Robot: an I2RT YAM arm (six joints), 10 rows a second.
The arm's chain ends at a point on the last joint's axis. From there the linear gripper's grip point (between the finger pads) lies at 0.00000 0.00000 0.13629 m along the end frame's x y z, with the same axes.
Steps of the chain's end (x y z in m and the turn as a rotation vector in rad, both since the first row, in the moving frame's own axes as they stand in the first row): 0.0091, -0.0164, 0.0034, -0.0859, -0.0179, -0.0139; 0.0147, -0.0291, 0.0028, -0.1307, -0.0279, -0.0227; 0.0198, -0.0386, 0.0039, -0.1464, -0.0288, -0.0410; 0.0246, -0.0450, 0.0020, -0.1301, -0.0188, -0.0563; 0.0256, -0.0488, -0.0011, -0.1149, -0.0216, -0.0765; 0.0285, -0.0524, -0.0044, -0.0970, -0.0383, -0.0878
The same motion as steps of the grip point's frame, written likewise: 0.0067, -0.0047, 0.0029, -0.0859, -0.0179, -0.0139; 0.0111, -0.0113, 0.0016, -0.1307, -0.0279, -0.0227; 0.0163, -0.0186, 0.0024, -0.1464, -0.0288, -0.0410; 0.0225, -0.0273, 0.0008, -0.1301, -0.0188, -0.0563; 0.0233, -0.0331, -0.0020, -0.1149, -0.0216, -0.0765; 0.0239, -0.0390, -0.0051, -0.0970, -0.0383, -0.0878
